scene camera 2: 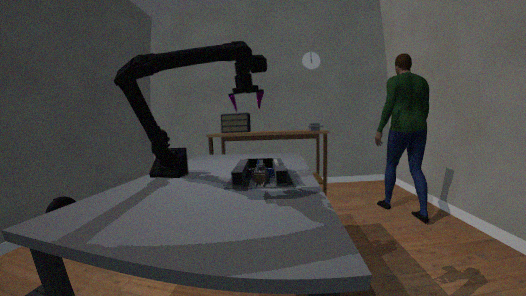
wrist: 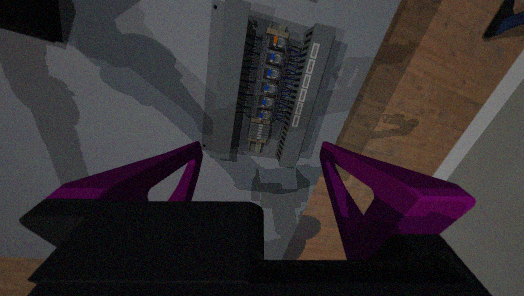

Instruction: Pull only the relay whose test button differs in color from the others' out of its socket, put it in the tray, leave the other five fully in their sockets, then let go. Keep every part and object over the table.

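Frame: origin at the arm's base, x left, y back, z up, level; metres.
Seen in the pictures: gripper, fingertip midpoint: (scene camera 2: 248, 110) (wrist: 261, 148); arm's base, link origin: (scene camera 2: 167, 159).
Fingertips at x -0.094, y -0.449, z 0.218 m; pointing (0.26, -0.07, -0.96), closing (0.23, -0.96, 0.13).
Pixels of each thing's middle, then the offset from my fingertips to it. Level surfaces: height alone.
- relay with the orange button, body centre: (wrist: 277, 43) dx +0.130, dy -0.035, dz -0.250 m
- relay assembly, body centre: (wrist: 258, 129) (scene camera 2: 259, 175) dx -0.053, dy -0.043, dz -0.269 m
- table, surface height: dz -0.298 m
In the wrist view, a row of relays stands in sockets between two grey wire ducts. The relay with the orange button (wrist: 276, 41) is at the far top end of the row. The relays with blue buttons, such as the one next to it (wrist: 274, 58) and the one at the near end (wrist: 263, 115), line up below it. In the scene view the relay assembly (scene camera 2: 260, 173) shows small and dark; its button colors cannot be told there. My gripper (scene camera 2: 248, 109) (wrist: 261, 148) is open and empty, high above the table and the assembly. I cannot make out the tray clearly.
The grey ducts (wrist: 225, 75) (wrist: 312, 95) rise on both sides of the relay row, with wires beside the sockets. The assembly is near the right edge of the table (scene camera 2: 200, 215). A person (scene camera 2: 409, 105) stands beyond that edge. A wooden bench (scene camera 2: 270, 133) is behind.
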